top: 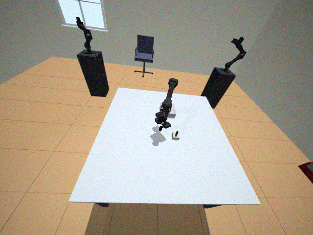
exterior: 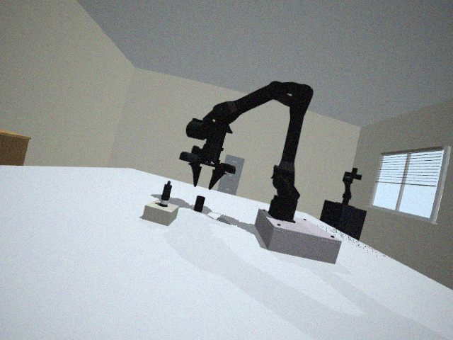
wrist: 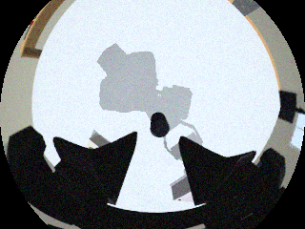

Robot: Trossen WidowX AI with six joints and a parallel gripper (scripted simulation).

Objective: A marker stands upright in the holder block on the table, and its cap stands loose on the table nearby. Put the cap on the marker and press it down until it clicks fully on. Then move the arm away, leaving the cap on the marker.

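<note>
Right now my gripper tip is 5 cm above the dark marker cap. From my gripper tip the other things lie so: cream holder block: 7 cm ahead, 15 cm to the left, 6 cm below.
</note>
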